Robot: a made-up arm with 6 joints.
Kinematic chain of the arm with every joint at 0, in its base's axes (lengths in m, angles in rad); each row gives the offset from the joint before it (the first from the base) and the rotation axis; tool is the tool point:
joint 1: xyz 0 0 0.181 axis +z
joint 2: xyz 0 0.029 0 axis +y
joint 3: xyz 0 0 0.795 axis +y
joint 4: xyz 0 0 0.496 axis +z
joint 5: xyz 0 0 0 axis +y
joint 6: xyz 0 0 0.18 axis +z
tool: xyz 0 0 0
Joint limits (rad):
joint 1: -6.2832..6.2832
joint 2: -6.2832..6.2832
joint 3: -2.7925..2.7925
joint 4: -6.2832..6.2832
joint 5: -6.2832..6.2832
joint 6: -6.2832..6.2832
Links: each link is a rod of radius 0.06 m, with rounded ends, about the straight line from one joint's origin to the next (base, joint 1, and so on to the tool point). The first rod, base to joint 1, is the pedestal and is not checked.
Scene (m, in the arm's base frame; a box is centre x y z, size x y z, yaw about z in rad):
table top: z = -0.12
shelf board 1: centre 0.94 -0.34 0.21 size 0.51 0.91 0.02 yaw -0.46
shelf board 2: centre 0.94 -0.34 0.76 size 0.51 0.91 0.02 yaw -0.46
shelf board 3: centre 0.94 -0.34 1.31 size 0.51 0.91 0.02 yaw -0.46
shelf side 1: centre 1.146 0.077 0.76 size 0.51 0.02 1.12 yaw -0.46
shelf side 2: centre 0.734 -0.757 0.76 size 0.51 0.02 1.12 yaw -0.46
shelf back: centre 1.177 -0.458 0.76 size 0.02 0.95 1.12 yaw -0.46
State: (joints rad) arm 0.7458 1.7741 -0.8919 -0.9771 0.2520 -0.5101
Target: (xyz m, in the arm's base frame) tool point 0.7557 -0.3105 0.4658
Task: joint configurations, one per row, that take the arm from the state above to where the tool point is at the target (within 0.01 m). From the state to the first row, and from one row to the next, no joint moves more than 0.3 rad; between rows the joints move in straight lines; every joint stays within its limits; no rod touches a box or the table.
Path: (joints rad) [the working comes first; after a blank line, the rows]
Joints at the target: 2.7138 -0.4161 -1.9262 -1.1336 0.3770 -0.5101
Straight joint move there: touches shelf board 2.

1: 1.0293 1.5025 -1.0992 -1.0050 0.2690 -0.5101
2: 1.3129 1.2309 -1.3064 -1.0328 0.2860 -0.5101
3: 1.5964 0.9593 -1.5137 -1.0607 0.3030 -0.5101
4: 1.8800 0.6877 -1.7209 -1.0886 0.3200 -0.5101
5: 2.1635 0.4160 -1.9282 -1.1164 0.3370 -0.5101
6: 2.4471 0.1444 -2.1354 -1.1443 0.3540 -0.5101
7: 2.7306 -0.1272 -2.3427 -1.1722 0.3710 -0.5101
8: 2.7222 -0.2716 -2.1345 -1.1529 0.3740 -0.5101
9: 2.7138 -0.4161 -1.9262 -1.1336 0.3770 -0.5101

